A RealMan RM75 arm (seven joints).
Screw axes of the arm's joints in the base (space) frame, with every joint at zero. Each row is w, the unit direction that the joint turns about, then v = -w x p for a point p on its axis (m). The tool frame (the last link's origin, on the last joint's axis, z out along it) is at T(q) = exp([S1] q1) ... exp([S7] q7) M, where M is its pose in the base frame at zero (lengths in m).
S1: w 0 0 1 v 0.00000 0.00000 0.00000
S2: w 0 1 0 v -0.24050 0.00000 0.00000
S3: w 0 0 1 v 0.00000 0.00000 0.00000
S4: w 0 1 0 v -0.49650 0.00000 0.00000
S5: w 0 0 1 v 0.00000 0.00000 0.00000
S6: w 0 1 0 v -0.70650 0.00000 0.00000
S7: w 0 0 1 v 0.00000 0.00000 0.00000
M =
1 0 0 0.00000
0 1 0 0.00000
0 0 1 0.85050
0 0 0 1
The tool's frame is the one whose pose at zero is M.
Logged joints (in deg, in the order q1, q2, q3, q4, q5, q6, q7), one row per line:
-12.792, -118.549, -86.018, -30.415, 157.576, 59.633, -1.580
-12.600, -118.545, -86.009, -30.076, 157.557, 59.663, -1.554
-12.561, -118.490, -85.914, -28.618, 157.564, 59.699, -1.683
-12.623, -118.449, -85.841, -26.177, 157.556, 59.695, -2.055
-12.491, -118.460, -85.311, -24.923, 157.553, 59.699, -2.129
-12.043, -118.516, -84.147, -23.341, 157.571, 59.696, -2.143
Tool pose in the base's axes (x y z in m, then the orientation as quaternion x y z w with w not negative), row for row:
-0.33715, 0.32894, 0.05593, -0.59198, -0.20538, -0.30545, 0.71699
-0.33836, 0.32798, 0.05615, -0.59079, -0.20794, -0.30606, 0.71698
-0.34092, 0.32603, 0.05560, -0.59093, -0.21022, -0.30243, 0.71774
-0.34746, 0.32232, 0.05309, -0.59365, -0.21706, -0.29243, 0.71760
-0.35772, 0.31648, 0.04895, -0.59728, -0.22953, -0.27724, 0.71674
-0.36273, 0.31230, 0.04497, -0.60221, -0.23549, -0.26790, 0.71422
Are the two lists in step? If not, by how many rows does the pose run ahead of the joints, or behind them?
The pose runs 1 row behind the joints: the pose in row i belongs to the joints in row i - 1.
